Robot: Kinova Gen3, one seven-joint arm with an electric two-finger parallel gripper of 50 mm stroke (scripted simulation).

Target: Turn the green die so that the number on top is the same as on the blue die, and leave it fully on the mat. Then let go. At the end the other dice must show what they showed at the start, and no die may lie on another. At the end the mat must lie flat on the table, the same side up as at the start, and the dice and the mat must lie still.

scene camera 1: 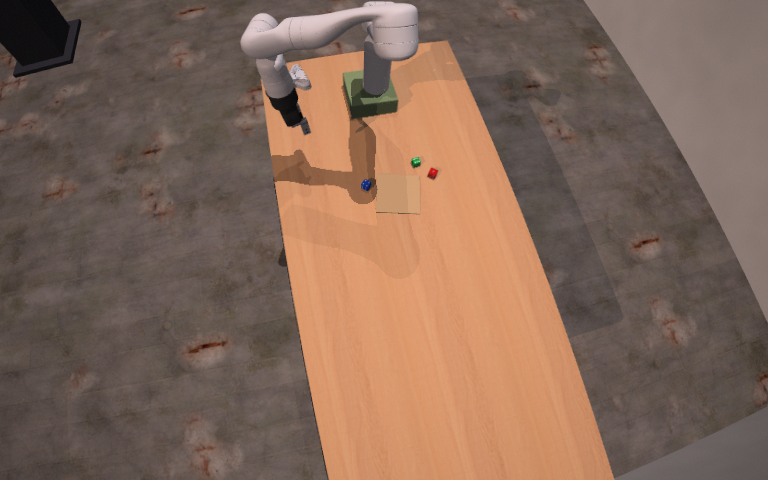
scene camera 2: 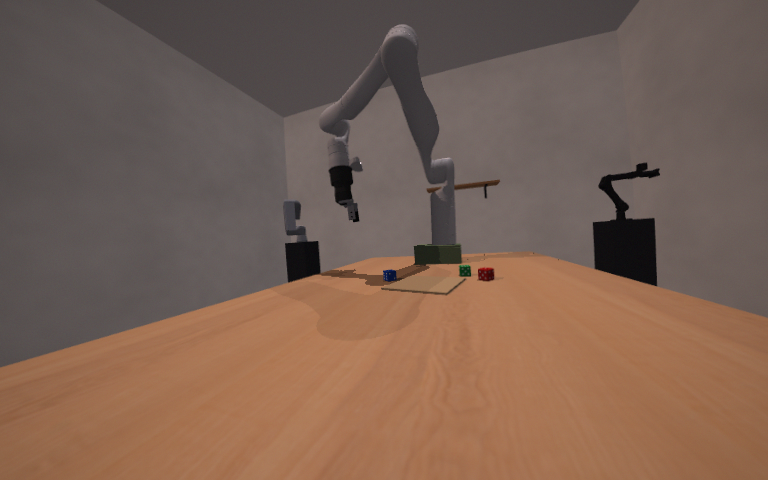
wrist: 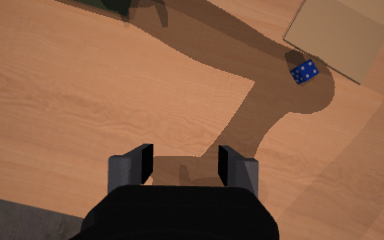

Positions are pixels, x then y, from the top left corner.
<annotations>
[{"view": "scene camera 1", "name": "gripper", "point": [303, 126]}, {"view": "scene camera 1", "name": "tan mat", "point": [395, 193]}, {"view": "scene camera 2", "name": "gripper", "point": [354, 220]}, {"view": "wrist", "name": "gripper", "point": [185, 158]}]
</annotations>
